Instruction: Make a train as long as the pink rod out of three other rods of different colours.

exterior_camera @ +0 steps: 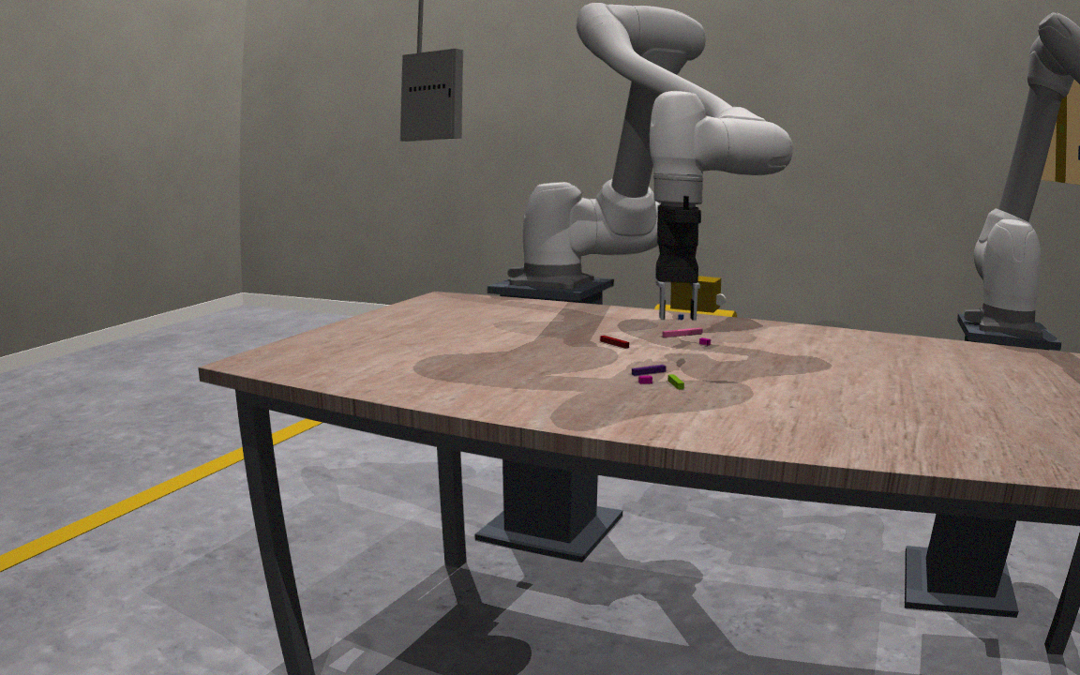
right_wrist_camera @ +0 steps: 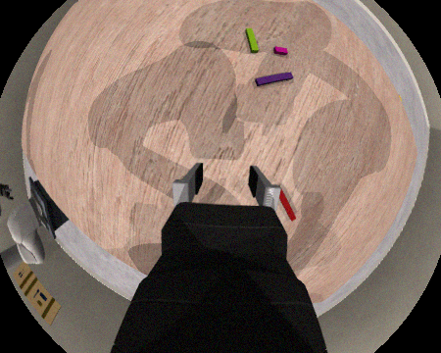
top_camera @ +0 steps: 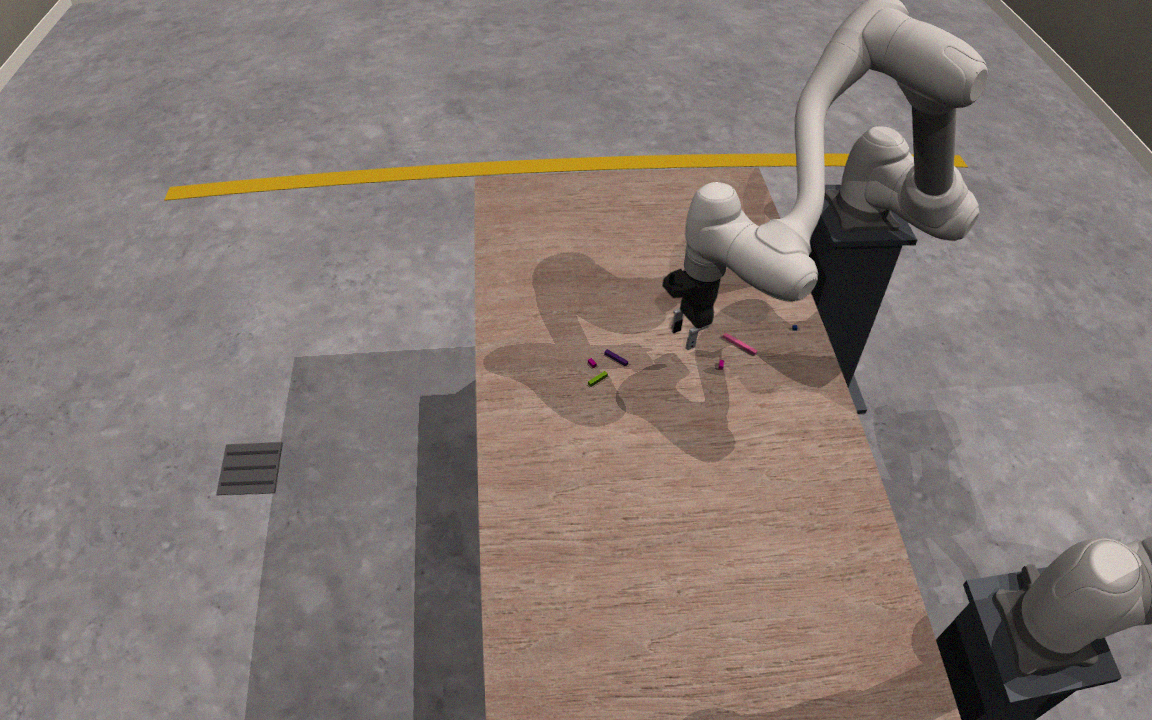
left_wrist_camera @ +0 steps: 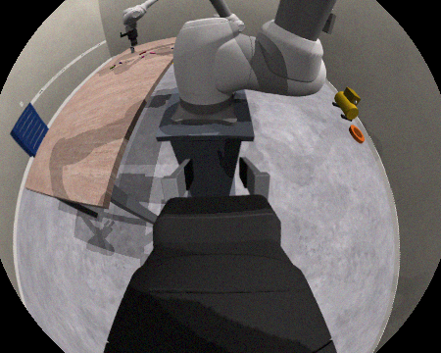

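Now: right hand 15 cm past the pink rod, 7 cm above it and 3 cm to the left of it. The rest, counted from my right hand: red rod: 13 cm to the right, 7 cm below, 2 cm behind; then purple rod: 15 cm ahead, 7 cm below; then lime rod: 20 cm ahead, 7 cm below, 6 cm to the left.
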